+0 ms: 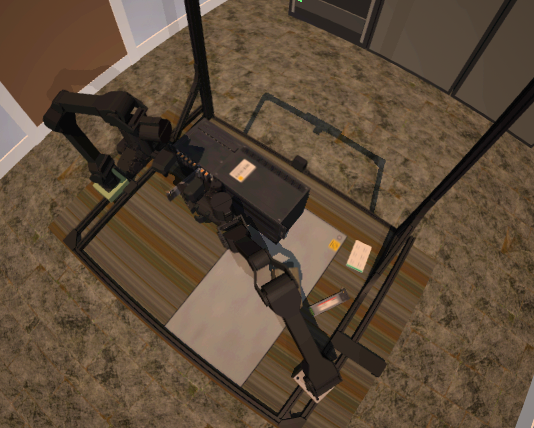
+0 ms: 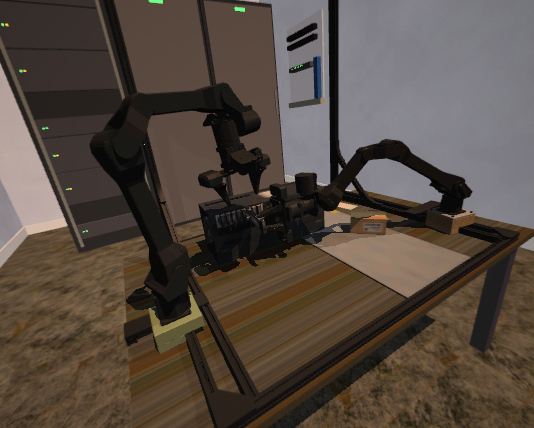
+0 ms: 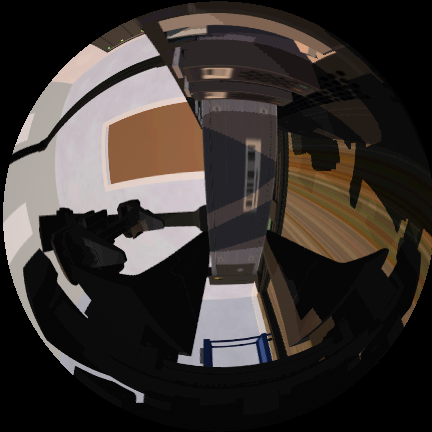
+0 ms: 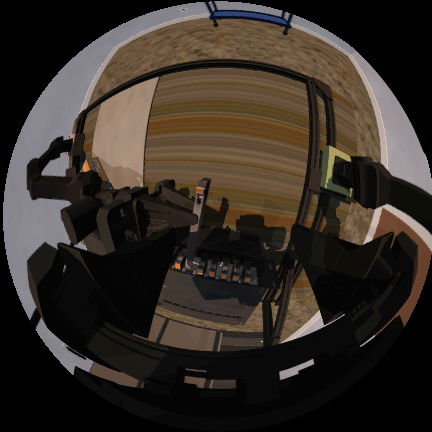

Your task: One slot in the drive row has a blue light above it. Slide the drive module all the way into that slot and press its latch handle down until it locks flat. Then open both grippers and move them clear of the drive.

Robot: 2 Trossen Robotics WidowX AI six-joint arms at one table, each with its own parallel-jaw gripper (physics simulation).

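Frame: origin at the left arm's base, x ahead, y left, z up, level; centimetres.
Seen in the pictures: left gripper, fingertip midpoint: (image 1: pixel 179 188) (image 2: pixel 258 222) (image 3: pixel 235 236) (image 4: pixel 200 213); right gripper, fingertip midpoint: (image 1: pixel 155 171) (image 2: pixel 243 200) (image 3: pixel 147 236) (image 4: pixel 235 232); left arm's base, origin of the base link: (image 1: pixel 318 378) (image 2: pixel 450 210) (image 4: pixel 69 144); right arm's base, origin of the base link: (image 1: pixel 109 182) (image 2: pixel 174 311) (image 4: pixel 342 172).
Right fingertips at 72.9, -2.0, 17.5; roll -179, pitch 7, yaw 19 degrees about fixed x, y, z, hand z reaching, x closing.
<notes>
Pixels of each thing's top centre, then the offset from my right fingertips to it, as dx, dy, dz. Level surfaces: height alone.
- grey drive module, middle of its top: (image 3: pixel 184 213) (image 4: pixel 189 236) (image 2: pixel 255 211) (image 1: pixel 182 179) -4.0, -5.6, -5.8
- grey mat, its level: dz -23.4
- white card, middle of its top: (image 1: pixel 359 256) (image 2: pixel 345 205) -55.2, -36.1, -23.5
- small flat stick, middle of its top: (image 1: pixel 328 301) -58.8, -17.4, -22.6
- cardboard box, middle of its top: (image 1: pixel 286 287) (image 4: pixel 86 178) (image 2: pixel 367 214) -47.2, -9.5, -17.4
The black drive chassis (image 1: pixel 265 191) (image 2: pixel 219 221) (image 4: pixel 209 292) (image 3: pixel 241 72) stands at the back of the table, its drive row with orange tabs (image 4: pixel 223 271) facing the front. My left gripper (image 1: pixel 195 191) (image 2: pixel 274 212) (image 3: pixel 235 236) is shut on the grey drive module (image 3: pixel 238 181) (image 4: pixel 196 219) (image 1: pixel 173 194). The module stands on edge, its far end inside a slot near one end of the row and much of its length still outside. My right gripper (image 2: pixel 240 184) (image 1: pixel 165 160) is open and empty, hanging just above the chassis front edge.
A grey mat (image 1: pixel 223 314) (image 2: pixel 393 255) covers part of the striped table. A white card (image 1: pixel 359 256), a small flat stick (image 1: pixel 330 302) and a cardboard box (image 2: pixel 369 223) lie at the side. Black frame posts (image 1: pixel 199 55) (image 2: pixel 333 85) rise at the table edges.
</notes>
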